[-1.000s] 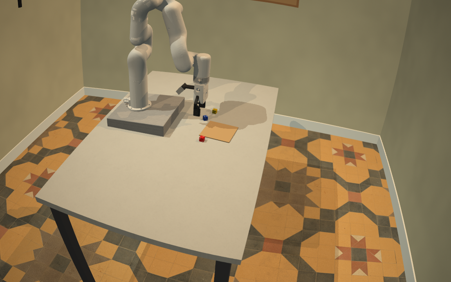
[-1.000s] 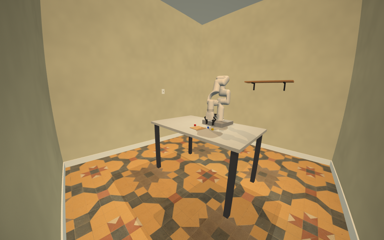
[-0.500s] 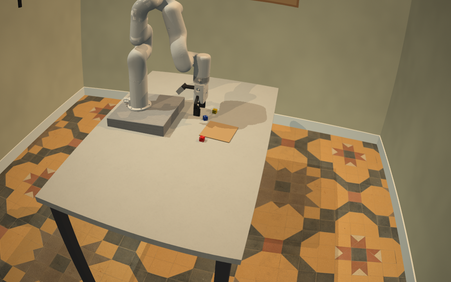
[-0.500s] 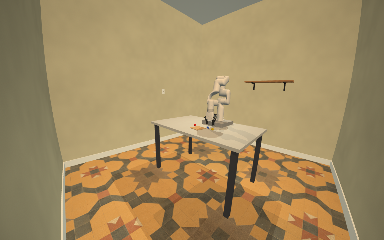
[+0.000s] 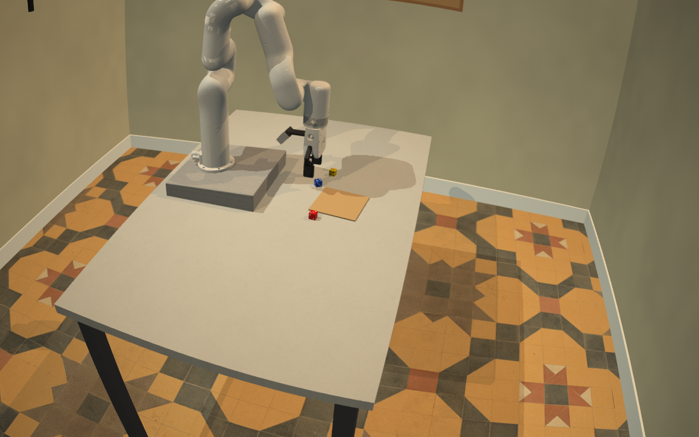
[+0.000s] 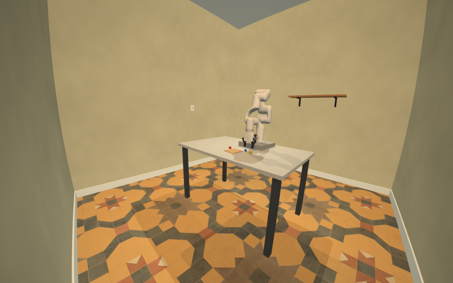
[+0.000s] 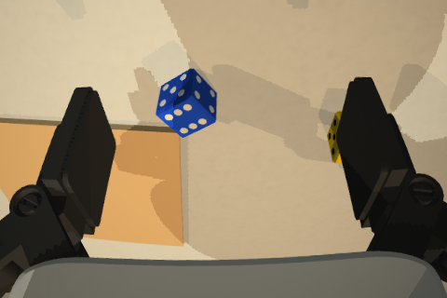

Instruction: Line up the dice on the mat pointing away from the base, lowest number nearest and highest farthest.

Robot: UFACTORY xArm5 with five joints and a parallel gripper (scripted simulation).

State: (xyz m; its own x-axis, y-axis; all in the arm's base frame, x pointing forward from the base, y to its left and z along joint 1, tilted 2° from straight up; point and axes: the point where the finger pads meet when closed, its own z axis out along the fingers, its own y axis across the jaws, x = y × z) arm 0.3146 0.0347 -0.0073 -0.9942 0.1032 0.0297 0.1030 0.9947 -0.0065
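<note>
My gripper is now 20 mm short of the blue die, 20 mm to the left of it and 40 mm above it. Also, from my hand: red die: 40 mm ahead, 210 mm to the right, 40 mm below; yellow die: 60 mm ahead, 60 mm to the left, 40 mm below; mat: 100 mm ahead, 110 mm to the right, 50 mm below.
</note>
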